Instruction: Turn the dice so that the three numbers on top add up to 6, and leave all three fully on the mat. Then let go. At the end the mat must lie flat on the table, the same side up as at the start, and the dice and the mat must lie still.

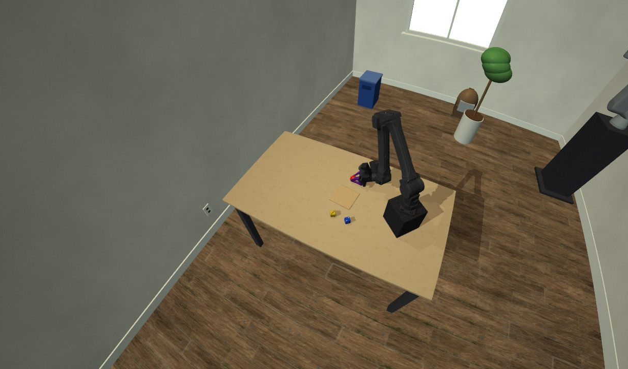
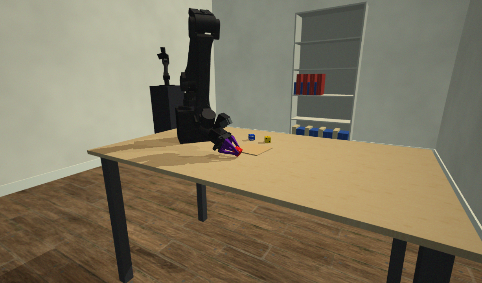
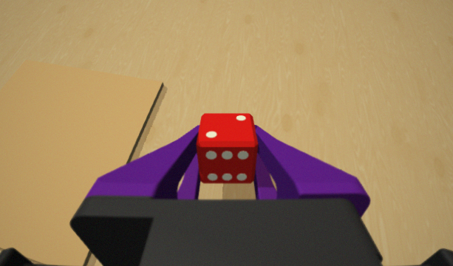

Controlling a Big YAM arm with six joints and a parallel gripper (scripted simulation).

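Right now my hand is 140 mm to the right of the tan mat and 20 mm above it. From my hand the other things lie so: blue die (80 mm behind, 300 mm to the left, 10 mm below); red die (right at my hand); yellow die (20 mm ahead, 290 mm to the left, 10 mm below).
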